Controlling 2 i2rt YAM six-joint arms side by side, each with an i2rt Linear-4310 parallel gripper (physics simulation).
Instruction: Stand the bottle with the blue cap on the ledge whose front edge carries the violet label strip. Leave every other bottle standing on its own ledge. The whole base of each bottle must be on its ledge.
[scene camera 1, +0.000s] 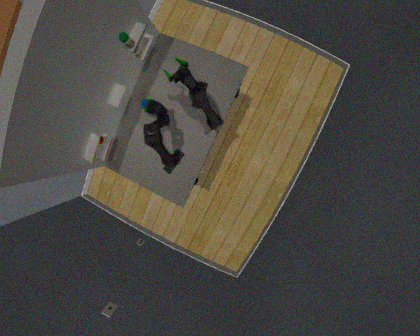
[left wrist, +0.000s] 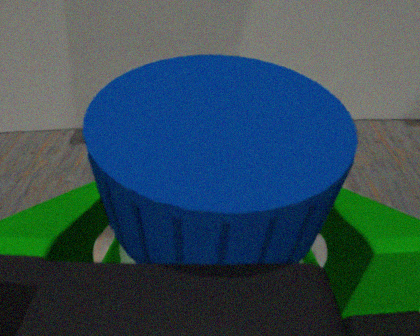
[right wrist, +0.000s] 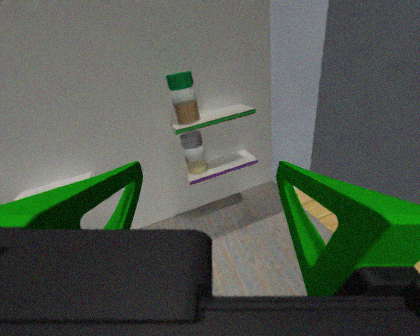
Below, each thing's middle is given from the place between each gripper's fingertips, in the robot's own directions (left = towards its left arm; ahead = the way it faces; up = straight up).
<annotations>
Now: the blue-capped bottle (left wrist: 205, 159) 40 mm behind my left hand. Round my left hand: grey-capped bottle (right wrist: 194, 152) (120 mm ahead, 320 mm to the right, 120 mm above).
Now: the grey-capped bottle 340 mm ahead of my right hand, 150 mm below it and 60 mm to the right of it. The rest, counted from my right hand: blue-capped bottle 260 mm to the left, 260 mm below, 180 mm ahead.
</annotations>
